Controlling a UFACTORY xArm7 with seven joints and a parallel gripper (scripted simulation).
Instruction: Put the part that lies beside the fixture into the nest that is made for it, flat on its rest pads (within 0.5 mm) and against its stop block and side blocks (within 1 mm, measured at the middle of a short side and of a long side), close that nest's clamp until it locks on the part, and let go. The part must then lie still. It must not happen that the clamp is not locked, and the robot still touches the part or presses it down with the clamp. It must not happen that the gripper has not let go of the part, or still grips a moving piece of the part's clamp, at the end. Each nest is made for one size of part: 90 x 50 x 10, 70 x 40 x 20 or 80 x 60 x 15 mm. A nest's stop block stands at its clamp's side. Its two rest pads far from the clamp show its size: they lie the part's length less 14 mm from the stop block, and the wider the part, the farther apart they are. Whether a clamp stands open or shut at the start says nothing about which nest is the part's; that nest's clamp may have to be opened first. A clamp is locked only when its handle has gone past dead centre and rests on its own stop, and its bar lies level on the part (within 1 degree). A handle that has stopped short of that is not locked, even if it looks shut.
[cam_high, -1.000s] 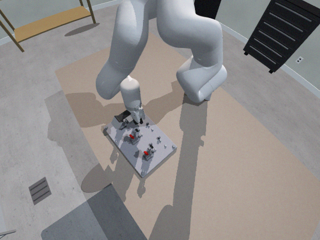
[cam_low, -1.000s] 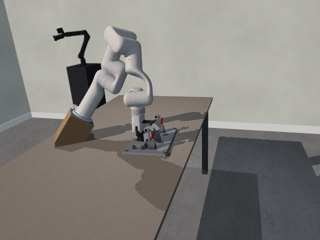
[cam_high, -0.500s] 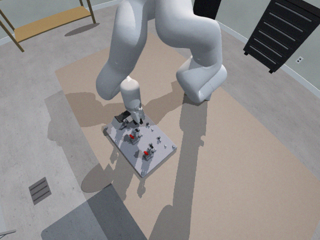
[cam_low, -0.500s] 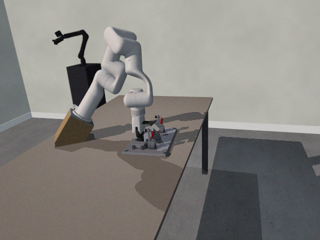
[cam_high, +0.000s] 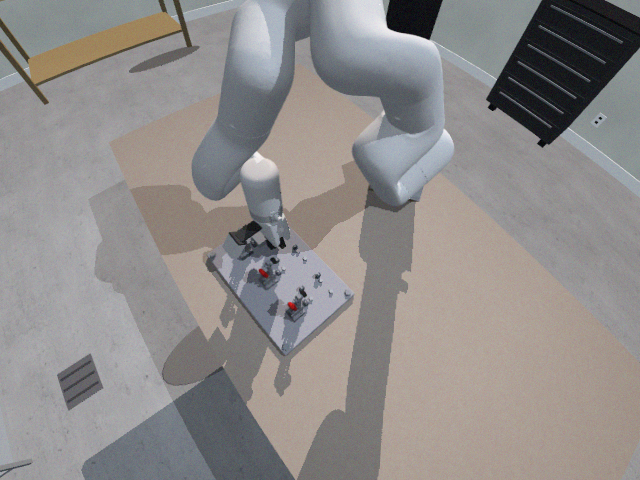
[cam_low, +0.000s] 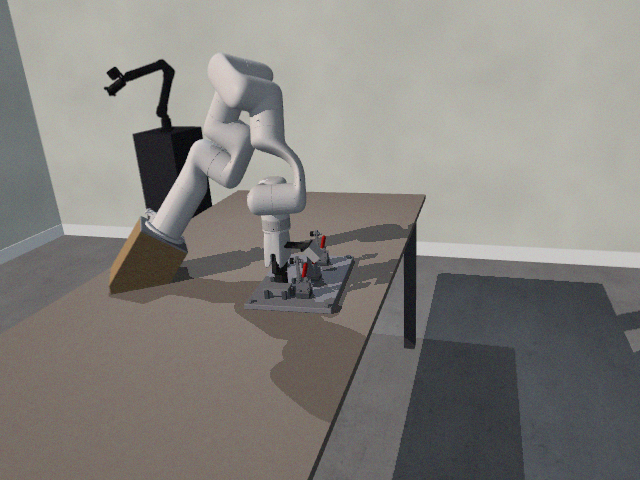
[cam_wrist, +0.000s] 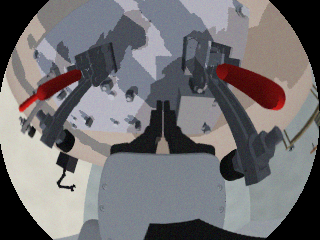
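My gripper is now 1 cm short of the grey block part, 4 cm to the left of it and 1 cm above it. Also, from my hand: grey fixture plate (3 cm ahead, 8 cm to the left, 3 cm below).
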